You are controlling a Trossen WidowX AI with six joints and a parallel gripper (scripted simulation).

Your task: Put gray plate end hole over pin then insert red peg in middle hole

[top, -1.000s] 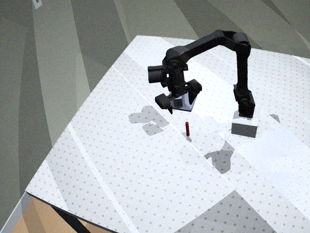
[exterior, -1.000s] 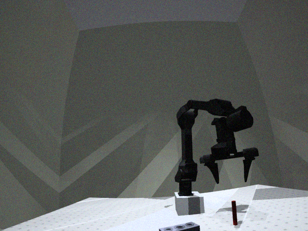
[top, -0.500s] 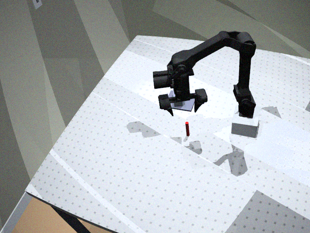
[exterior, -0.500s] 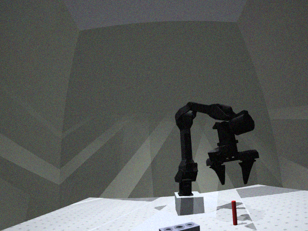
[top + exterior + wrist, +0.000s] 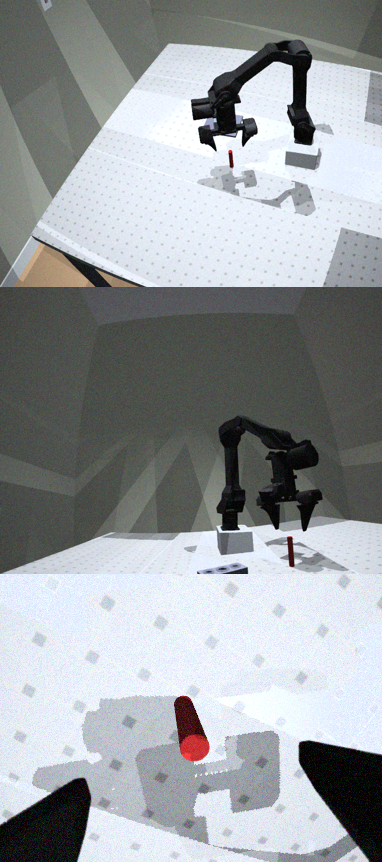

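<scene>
The red peg is 6 cm below my gripper tip. From my gripper tip the other things lie so: gray plate 11 cm ahead, 20 cm to the right, 5 cm below.
</scene>
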